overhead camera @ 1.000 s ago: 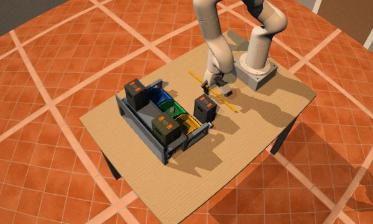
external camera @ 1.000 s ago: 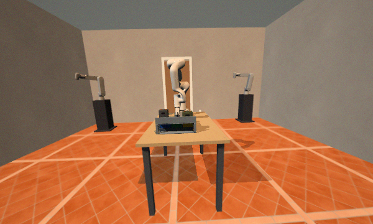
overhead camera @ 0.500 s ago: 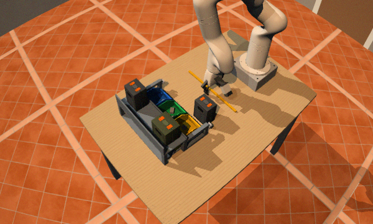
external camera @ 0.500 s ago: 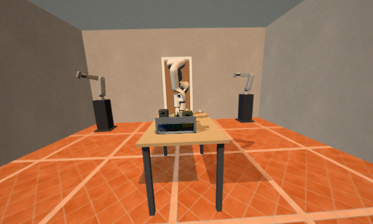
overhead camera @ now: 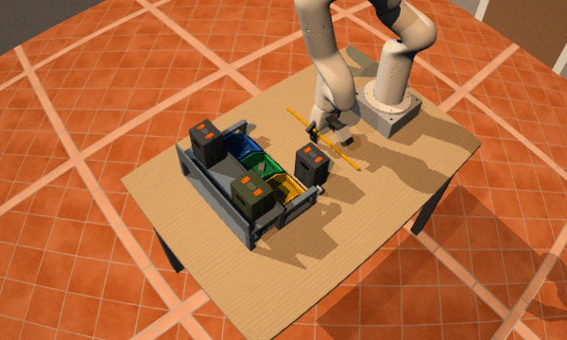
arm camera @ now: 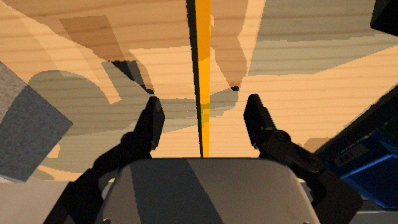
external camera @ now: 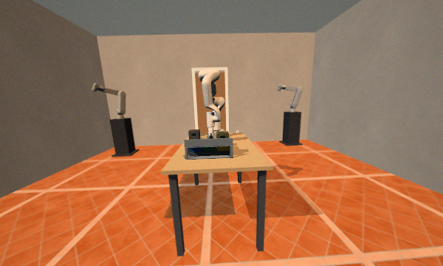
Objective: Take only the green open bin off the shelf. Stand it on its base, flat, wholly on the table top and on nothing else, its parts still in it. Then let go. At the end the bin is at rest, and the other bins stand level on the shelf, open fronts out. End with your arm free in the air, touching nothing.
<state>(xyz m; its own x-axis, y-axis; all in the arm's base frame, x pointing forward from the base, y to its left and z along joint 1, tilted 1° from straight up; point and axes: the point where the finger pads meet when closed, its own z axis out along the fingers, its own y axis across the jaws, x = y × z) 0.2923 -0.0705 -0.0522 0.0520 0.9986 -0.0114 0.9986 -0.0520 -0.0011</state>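
Now: the thin yellow rod 2 cm below my hand. The rest, counted from my hand: green bin: 31 cm ahead, 2 cm to the right, 2 cm above; yellow bin: 31 cm ahead, 10 cm to the left, 2 cm above; dark box: 16 cm ahead, 10 cm to the left, 4 cm above.
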